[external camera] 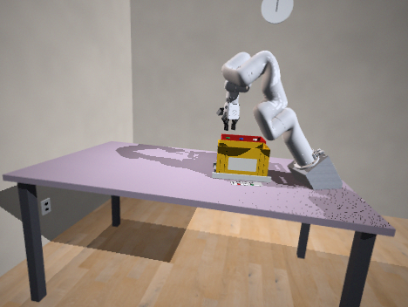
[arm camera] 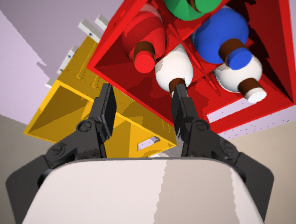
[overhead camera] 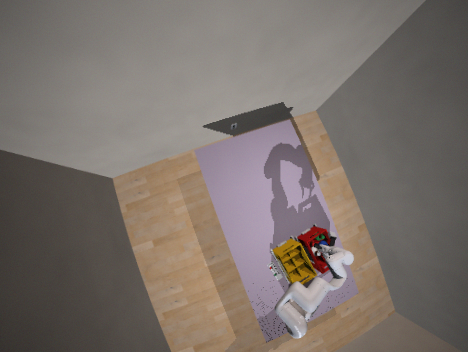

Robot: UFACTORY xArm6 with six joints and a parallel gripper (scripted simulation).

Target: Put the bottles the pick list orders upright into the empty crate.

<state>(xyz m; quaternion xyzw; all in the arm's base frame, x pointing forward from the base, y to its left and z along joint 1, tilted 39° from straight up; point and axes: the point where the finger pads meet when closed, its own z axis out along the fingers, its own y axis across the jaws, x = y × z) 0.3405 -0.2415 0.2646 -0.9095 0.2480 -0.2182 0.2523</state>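
Right now my hand is 15 cm above the green-label bottle, 8 cm to the left of it and 4 cm short of it. Also, from my hand: red crate (16 cm below, 7 cm to the right, 7 cm behind); blue-label bottle (15 cm below, 12 cm to the right, 5 cm behind); white bottle (15 cm to the right, 15 cm below, 13 cm behind).
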